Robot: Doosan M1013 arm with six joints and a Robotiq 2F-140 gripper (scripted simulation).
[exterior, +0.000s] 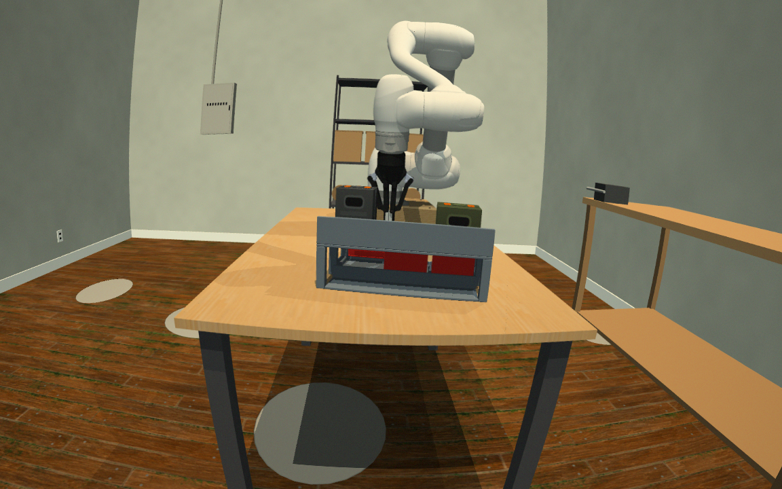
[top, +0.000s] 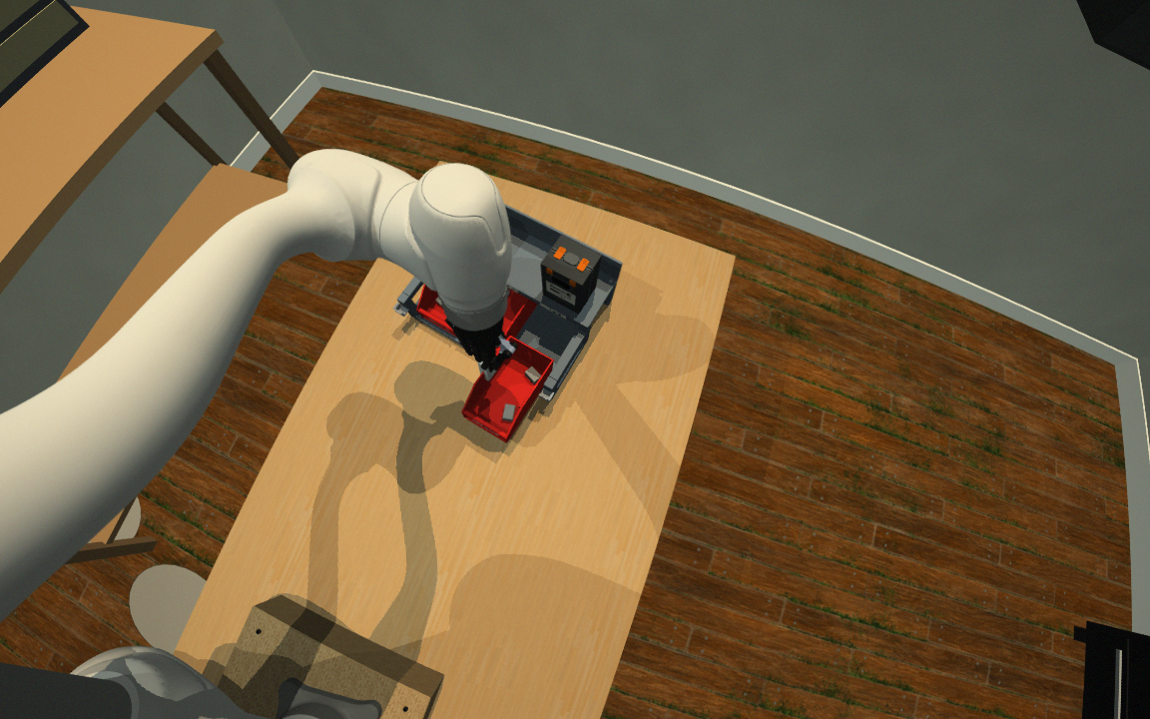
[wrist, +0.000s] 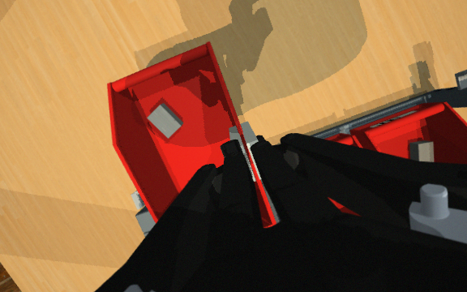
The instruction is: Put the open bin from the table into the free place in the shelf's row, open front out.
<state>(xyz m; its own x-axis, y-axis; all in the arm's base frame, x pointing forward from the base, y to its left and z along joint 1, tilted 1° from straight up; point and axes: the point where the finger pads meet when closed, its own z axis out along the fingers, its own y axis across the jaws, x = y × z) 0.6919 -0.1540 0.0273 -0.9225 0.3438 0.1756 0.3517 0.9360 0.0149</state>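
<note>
The front lip is 10 cm below my hand, 5 cm to the left of it and 5 cm ahead of it.
</note>
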